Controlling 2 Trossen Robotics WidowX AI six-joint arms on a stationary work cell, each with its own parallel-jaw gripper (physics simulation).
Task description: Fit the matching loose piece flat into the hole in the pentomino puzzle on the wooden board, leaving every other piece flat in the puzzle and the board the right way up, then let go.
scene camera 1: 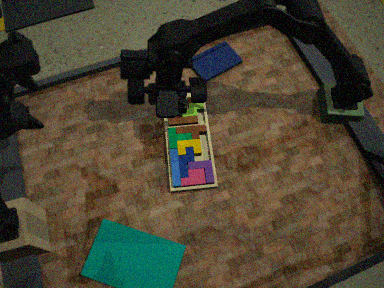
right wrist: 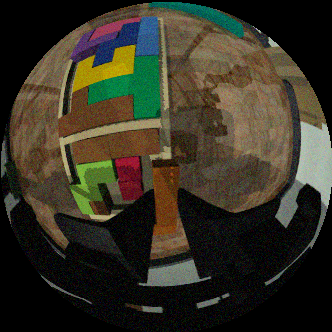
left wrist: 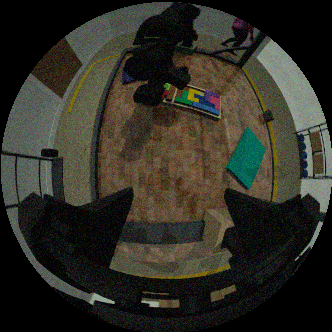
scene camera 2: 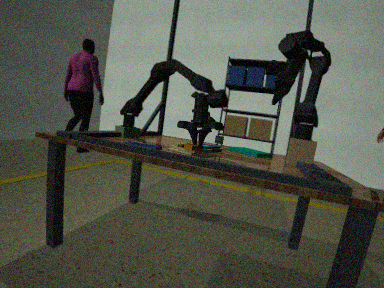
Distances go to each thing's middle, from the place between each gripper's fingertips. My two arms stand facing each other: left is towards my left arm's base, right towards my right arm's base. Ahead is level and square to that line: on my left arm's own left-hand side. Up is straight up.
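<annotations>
The wooden puzzle board [scene camera 1: 206, 146] is 280 mm to the right of my left hand, 70 mm behind it and 220 mm below it. Counted from that same left hand, the lime piece [right wrist: 90, 185] is 320 mm to the right and 220 mm below, and the teal sheet [scene camera 1: 117, 248] is 50 mm to the right, 300 mm behind and 220 mm below. As for the orange piece [right wrist: 165, 172], my left gripper is 210 mm above it, 270 mm to the left of it and 30 mm short of it.
Measured from my right hand, the wooden puzzle board is 10 cm behind, 2 cm to the right and 2 cm below, the lime piece is 6 cm to the right, 3 cm behind and 1 cm below, and the teal sheet is 33 cm behind, 21 cm to the left and 2 cm below. My right gripper is 1 cm to the left of the orange piece and 1 cm short of it.
</annotations>
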